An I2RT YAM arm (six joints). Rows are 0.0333 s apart.
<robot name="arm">
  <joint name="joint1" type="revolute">
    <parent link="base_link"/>
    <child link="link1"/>
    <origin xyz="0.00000 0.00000 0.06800"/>
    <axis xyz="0 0 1"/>
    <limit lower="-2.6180" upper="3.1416"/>
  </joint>
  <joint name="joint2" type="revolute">
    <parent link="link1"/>
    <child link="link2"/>
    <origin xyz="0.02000 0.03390 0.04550"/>
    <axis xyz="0 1 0"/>
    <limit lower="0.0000" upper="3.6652"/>
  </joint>
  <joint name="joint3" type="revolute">
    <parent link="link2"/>
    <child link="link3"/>
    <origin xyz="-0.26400 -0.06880 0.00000"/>
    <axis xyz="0 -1 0"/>
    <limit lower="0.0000" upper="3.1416"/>
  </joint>
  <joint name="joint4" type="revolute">
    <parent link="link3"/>
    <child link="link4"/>
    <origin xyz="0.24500 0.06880 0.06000"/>
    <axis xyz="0 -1 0"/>
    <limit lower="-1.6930" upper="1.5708"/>
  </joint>
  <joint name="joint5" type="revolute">
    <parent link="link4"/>
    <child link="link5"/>
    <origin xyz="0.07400 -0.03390 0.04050"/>
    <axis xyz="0 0 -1"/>
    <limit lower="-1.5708" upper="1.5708"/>
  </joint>
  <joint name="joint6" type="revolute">
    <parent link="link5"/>
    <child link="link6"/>
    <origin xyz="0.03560 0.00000 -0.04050"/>
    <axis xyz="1 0 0"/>
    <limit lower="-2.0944" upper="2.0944"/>
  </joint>
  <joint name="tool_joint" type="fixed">
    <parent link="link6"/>
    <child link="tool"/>
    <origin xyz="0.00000 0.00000 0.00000" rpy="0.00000 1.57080 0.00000"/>
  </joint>
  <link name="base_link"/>
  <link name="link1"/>
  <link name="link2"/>
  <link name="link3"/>
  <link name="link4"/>
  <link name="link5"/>
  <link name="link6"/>
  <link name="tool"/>
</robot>
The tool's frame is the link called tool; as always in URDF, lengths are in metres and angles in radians.
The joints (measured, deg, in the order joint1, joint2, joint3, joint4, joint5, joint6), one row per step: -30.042, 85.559, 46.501, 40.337, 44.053, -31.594; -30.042, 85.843, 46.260, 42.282, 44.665, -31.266; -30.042, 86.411, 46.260, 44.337, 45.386, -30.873; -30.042, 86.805, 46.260, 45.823, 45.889, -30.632; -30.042, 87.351, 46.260, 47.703, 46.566, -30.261; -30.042, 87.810, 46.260, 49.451, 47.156, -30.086; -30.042, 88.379, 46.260, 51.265, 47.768, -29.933; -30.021, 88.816, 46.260, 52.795, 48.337, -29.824; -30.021, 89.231, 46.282, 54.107, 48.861, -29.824; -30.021, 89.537, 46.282, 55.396, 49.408, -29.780; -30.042, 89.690, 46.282, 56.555, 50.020, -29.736; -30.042, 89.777, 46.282, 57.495, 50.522, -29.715; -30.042, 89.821, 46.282, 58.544, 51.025, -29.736; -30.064, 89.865, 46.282, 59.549, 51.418, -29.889; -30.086, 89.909, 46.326, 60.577, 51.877, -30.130; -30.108, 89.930, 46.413, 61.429, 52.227, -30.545; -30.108, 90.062, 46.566, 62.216, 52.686, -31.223; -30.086, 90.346, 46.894, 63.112, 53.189, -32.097; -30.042, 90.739, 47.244, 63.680, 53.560, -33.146
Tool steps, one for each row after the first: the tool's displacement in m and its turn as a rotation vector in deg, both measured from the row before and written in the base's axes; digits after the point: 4 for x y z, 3 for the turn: -0.0002, -0.0002, 0.0005, -0.604, -1.556, -0.604; 0.0007, -0.0008, 0.0005, -0.606, -1.688, -0.703; 0.0005, -0.0005, 0.0004, -0.452, -1.199, -0.487; 0.0006, -0.0007, 0.0002, -0.520, -1.550, -0.647; 0.0004, -0.0005, 0.0005, -0.542, -1.323, -0.570; 0.0006, -0.0006, -0.0001, -0.513, -1.272, -0.590; 0.0004, -0.0004, 0.0002, -0.442, -1.100, -0.528; 0.0004, -0.0005, 0.0000, -0.376, -0.844, -0.515; 0.0000, -0.0003, 0.0004, -0.388, -0.949, -0.530; -0.0004, -0.0002, 0.0010, -0.380, -0.981, -0.612; -0.0004, 0.0000, 0.0010, -0.322, -0.818, -0.485; -0.0006, 0.0001, 0.0014, -0.397, -0.913, -0.490; -0.0006, 0.0000, 0.0013, -0.411, -0.735, -0.426; -0.0006, 0.0000, 0.0016, -0.432, -0.719, -0.505; -0.0005, 0.0000, 0.0017, -0.416, -0.442, -0.432; -0.0001, -0.0002, 0.0013, -0.350, -0.110, -0.566; 0.0005, -0.0004, 0.0016, -0.409, -0.043, -0.626; 0.0012, -0.0005, 0.0006, -0.241, 0.506, -0.518
